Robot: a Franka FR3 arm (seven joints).
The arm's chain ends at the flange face. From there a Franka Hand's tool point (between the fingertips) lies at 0.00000 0.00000 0.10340 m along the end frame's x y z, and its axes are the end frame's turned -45 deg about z.
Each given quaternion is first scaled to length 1.
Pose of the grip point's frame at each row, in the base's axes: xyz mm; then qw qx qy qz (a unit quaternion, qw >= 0):
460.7 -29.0 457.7 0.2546 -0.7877 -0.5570 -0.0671
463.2 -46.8 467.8 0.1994 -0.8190 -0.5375 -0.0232
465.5 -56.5 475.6 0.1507 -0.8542 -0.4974 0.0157
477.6 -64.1 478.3 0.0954 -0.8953 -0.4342 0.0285
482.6 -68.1 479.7 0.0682 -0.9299 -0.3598 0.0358
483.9 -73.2 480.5 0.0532 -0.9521 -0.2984 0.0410
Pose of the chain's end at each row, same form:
479.1 -78.2 546.8 0.2609 -0.9409 -0.2132 0.0354
481.4 -83.2 562.9 0.1931 -0.9624 -0.1832 0.0549
483.8 -81.5 574.3 0.1332 -0.9795 -0.1326 0.0722
491.4 -79.2 579.6 0.0772 -0.9933 -0.0585 0.0628
494.6 -78.6 581.9 0.0493 -0.9968 0.0234 0.0592
495.3 -81.1 583.0 0.0335 -0.9938 0.0887 0.0582

